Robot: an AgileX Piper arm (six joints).
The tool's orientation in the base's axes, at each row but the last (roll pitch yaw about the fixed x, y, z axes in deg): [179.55 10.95 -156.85]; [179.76 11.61 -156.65]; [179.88 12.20 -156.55]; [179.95 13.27 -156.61]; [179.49 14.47 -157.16]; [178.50 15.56 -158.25]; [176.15 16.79 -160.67]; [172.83 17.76 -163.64]
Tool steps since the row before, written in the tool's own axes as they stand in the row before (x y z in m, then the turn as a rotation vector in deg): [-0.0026 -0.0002 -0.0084 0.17 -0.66 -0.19]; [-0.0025 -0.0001 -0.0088 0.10 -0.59 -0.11]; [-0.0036 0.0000 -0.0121 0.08 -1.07 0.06]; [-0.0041 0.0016 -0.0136 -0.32 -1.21 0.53]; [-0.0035 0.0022 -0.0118 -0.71 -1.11 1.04]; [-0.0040 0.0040 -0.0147 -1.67 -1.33 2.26]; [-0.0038 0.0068 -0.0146 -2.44 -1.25 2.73]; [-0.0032 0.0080 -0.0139 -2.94 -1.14 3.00]
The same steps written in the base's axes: [0.0010 0.0001 0.0087 0.07 -0.69 0.15]; [0.0007 0.0001 0.0091 0.12 -0.59 0.09]; [0.0009 0.0004 0.0126 0.37 -1.01 -0.08]; [0.0002 0.0018 0.0142 0.88 -0.94 -0.44]; [-0.0004 0.0021 0.0123 1.30 -0.65 -0.84]; [-0.0014 0.0033 0.0153 2.54 -0.36 -1.76]; [-0.0026 0.0052 0.0155 3.32 0.04 -1.98]; [-0.0032 0.0055 0.0151 3.81 0.33 -2.07]
